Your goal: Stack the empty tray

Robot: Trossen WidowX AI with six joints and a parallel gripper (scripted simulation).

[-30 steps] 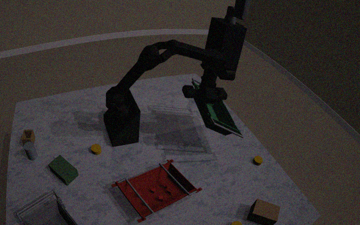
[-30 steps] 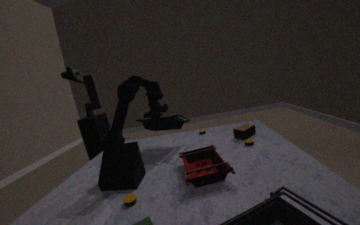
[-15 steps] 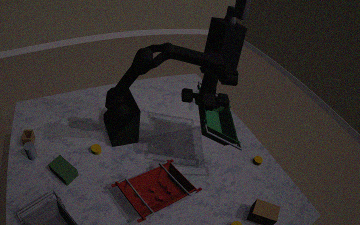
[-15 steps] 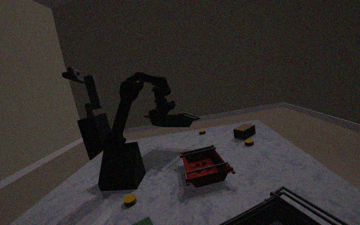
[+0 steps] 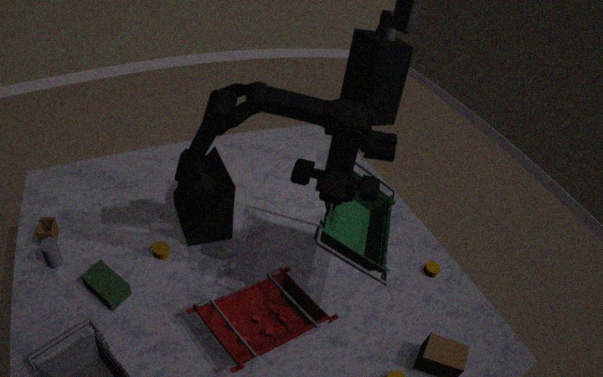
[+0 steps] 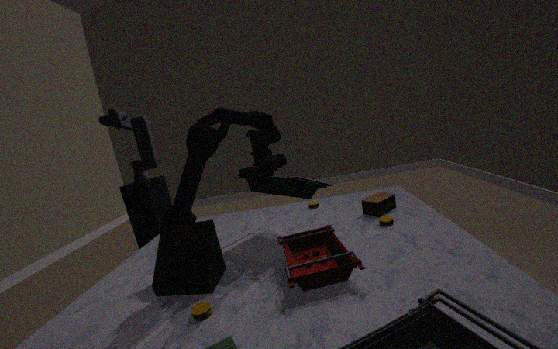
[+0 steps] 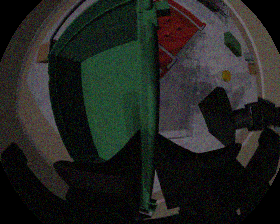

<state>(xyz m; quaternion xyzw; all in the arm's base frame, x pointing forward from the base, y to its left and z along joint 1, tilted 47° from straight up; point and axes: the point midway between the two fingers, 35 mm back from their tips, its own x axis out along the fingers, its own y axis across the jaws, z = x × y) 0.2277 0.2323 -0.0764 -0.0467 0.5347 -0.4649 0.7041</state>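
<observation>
Now: the green tray 6 cm to the left of my gripper tip and 5 cm ahead of it. Round my gripper tip: green block (56 cm to the right, 19 cm below, 5 cm behind).
</observation>
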